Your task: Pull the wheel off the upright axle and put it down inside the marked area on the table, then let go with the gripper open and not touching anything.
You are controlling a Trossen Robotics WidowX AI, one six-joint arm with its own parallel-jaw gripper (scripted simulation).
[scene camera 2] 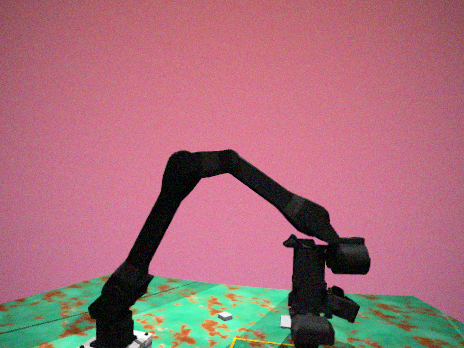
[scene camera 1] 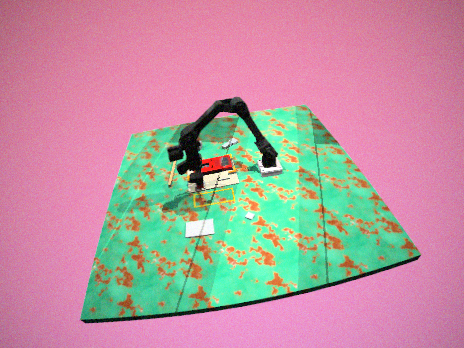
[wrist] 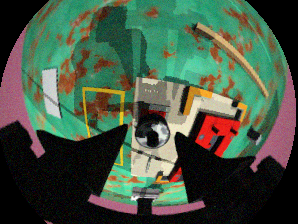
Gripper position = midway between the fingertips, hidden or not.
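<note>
Nothing's in my gripper (wrist: 152,131), and it's open. There's a red panel (wrist: 213,132) too, though in scene camera 2 the panel is out of frame. I can also see a wooden stick (wrist: 199,28), and that stick is out of frame in scene camera 2.
</note>
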